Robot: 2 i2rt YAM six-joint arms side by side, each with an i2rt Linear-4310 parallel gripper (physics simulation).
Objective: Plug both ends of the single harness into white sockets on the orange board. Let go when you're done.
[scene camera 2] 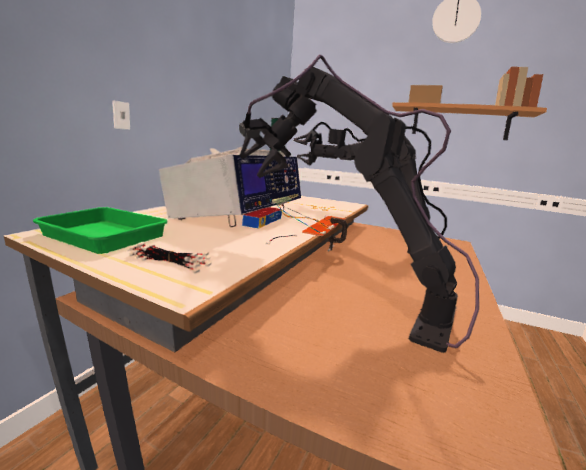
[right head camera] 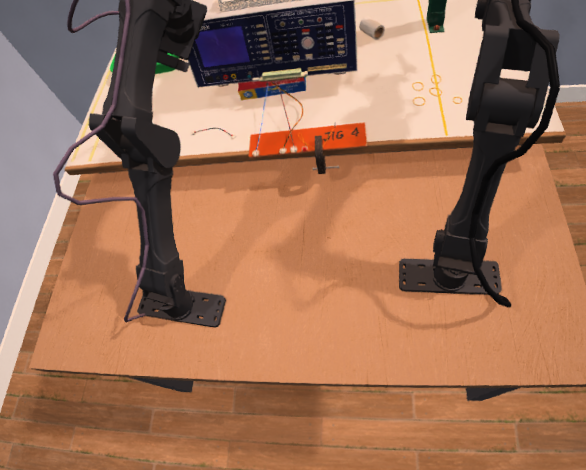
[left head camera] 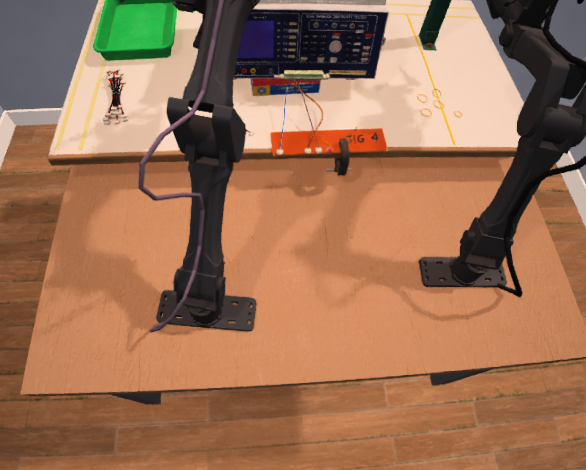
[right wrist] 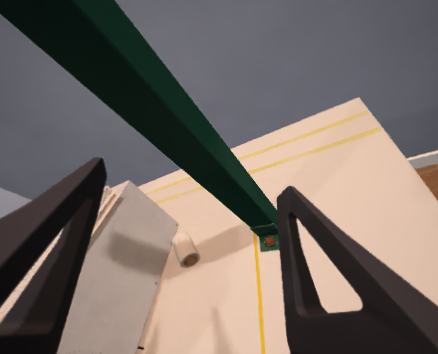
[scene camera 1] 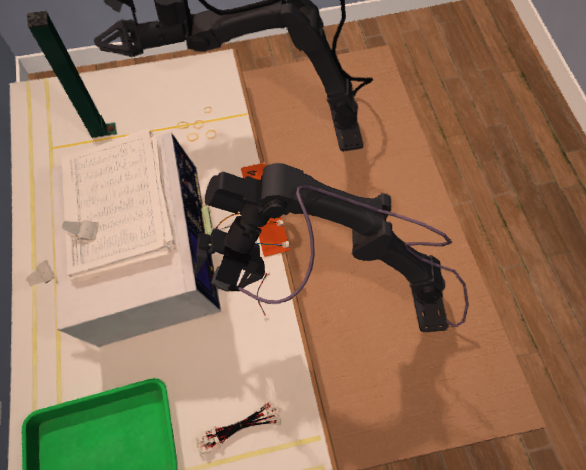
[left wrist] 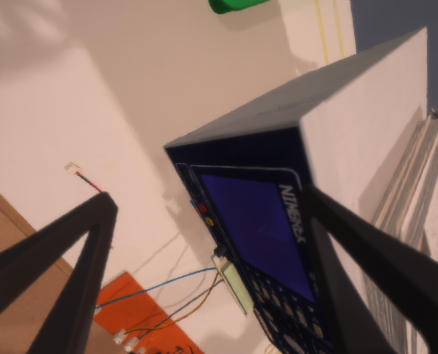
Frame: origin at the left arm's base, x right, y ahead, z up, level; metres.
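Seen in the pictures: left gripper, fingertip midpoint: (scene camera 2: 249, 166) (right head camera: 184, 46) (left wrist: 205, 195); right gripper, fingertip midpoint: (scene camera 2: 295, 147) (right wrist: 205, 180) (scene camera 1: 96, 44); left arm's base, origin of the base link: (scene camera 2: 434, 323) (right head camera: 181, 306) (left head camera: 207, 311) (scene camera 1: 426, 293); right arm's base, origin of the base link: (right head camera: 448, 277) (left head camera: 462, 272) (scene camera 1: 345, 122).
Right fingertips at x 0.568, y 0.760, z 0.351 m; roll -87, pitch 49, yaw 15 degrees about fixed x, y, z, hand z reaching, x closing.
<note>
Pixels of each thing's top centre, then the offset from my right fingertips to it. "spot": a spot on its surface instead.
- single harness, surface spot: (right head camera: 212, 128) (scene camera 2: 274, 238) spot: dy -0.333, dx -0.582, dz -0.250 m
- orange board, middle of its top: (left wrist: 156, 339) (right head camera: 306, 139) (left head camera: 329, 141) (scene camera 1: 264, 207) (scene camera 2: 326, 224) dy -0.364, dx -0.336, dz -0.246 m
- white plug, middle of its top: (left wrist: 75, 172) dy -0.348, dx -0.626, dz -0.245 m
- blue box, middle of its top: (left head camera: 285, 75) (right head camera: 270, 77) (scene camera 2: 263, 211) dy -0.190, dx -0.455, dz -0.216 m
- black clamp, middle of its top: (right head camera: 321, 144) (left head camera: 348, 147) (scene camera 2: 339, 218) dy -0.393, dx -0.296, dz -0.228 m
- harness bundle, middle of its top: (scene camera 2: 167, 248) (scene camera 1: 238, 426) (left head camera: 111, 89) dy -0.278, dx -0.869, dz -0.222 m
- green tray, middle of its top: (scene camera 1: 98, 446) (scene camera 2: 101, 219) (left head camera: 137, 16) dy +0.000, dx -0.879, dz -0.209 m
- green post, surface spot: (right wrist: 200, 150) spot: dy +0.057, dx -0.039, dz -0.028 m
The single harness (right head camera: 212, 128) (scene camera 2: 281, 237), a thin red and black wire with white end plugs, lies on the white table left of the orange board (left head camera: 367, 146) (right head camera: 357, 144) (scene camera 2: 317, 228) (left wrist: 125, 290). In the left wrist view one white plug (left wrist: 72, 167) shows left of the fingers. White sockets (left head camera: 280, 151) (right head camera: 256, 153) sit along the board's front edge, some with thin wires. My left gripper (scene camera 2: 251, 165) (left wrist: 205, 195) is open and empty, high in front of the tester. My right gripper (scene camera 2: 299, 150) (right wrist: 205, 180) is open and empty, high near the green post.
The blue-fronted tester (left head camera: 261, 37) (scene camera 2: 200, 190) stands behind the board, above a red and blue box (scene camera 2: 262, 217). A black clamp (left head camera: 343, 157) grips the board. A harness bundle (left head camera: 115, 92) (scene camera 1: 240, 427) lies near the green tray (scene camera 2: 127, 242). The green post (right wrist: 200, 150) stands by the right arm.
</note>
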